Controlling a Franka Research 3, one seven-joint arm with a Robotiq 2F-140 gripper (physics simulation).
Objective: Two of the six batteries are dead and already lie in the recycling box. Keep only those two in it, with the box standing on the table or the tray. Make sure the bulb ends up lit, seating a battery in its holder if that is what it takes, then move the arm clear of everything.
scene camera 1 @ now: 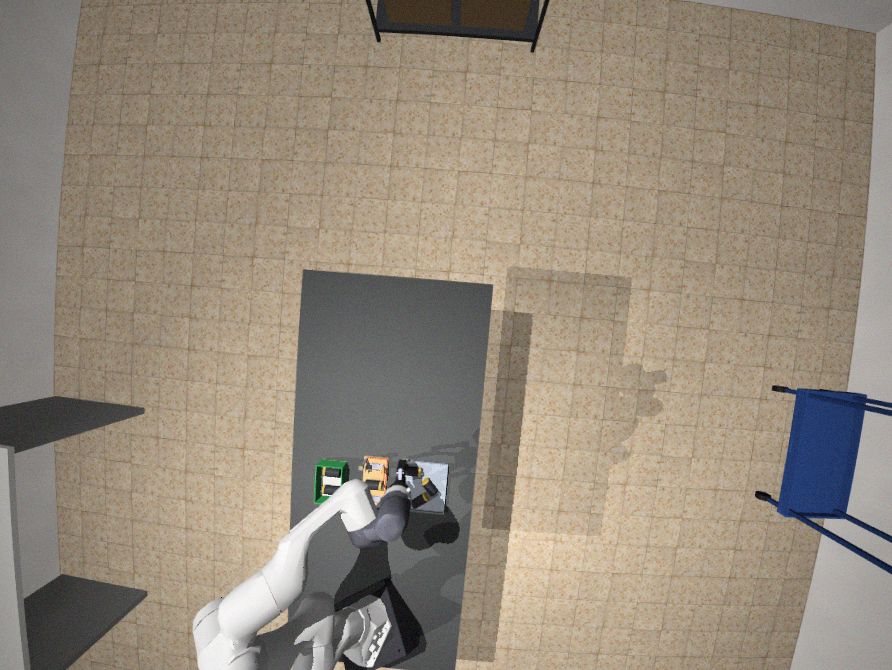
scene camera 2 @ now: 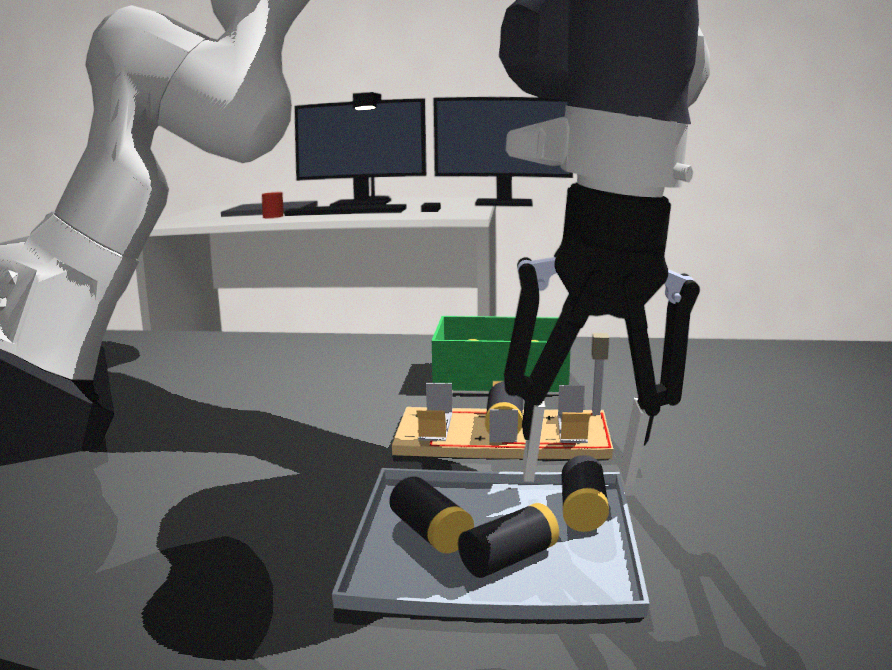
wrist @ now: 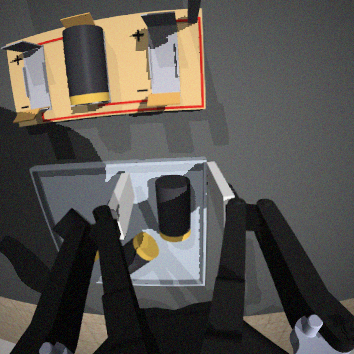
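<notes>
My gripper (scene camera 2: 581, 481) (wrist: 169, 179) is partly open and empty. Its fingers stand either side of the right-hand black battery (scene camera 2: 582, 477) (wrist: 173, 206) in the wrist view; their exact height is unclear. Two more batteries (scene camera 2: 421, 504) (scene camera 2: 508, 539) lie on the grey tray (scene camera 2: 490, 609) (wrist: 205, 255). A wooden holder board (scene camera 2: 468, 450) (wrist: 124, 60) bears one battery (scene camera 2: 504, 396) (wrist: 86, 62) in its middle slot; both side slots are empty. A tan block (scene camera 2: 599, 346) on a post, perhaps the bulb, shows no glow. The green box (scene camera 1: 317, 483) (scene camera 2: 501, 364) holds two batteries (scene camera 1: 331, 473) (scene camera 1: 329, 490).
The post (scene camera 2: 597, 385) rises at the board's back right corner, near the gripper. The green box stands behind the board in scene camera 2. The robot arm (scene camera 1: 288, 555) reaches over the dark table (scene camera 1: 389, 360). A desk (scene camera 2: 324, 223) with monitors stands beyond.
</notes>
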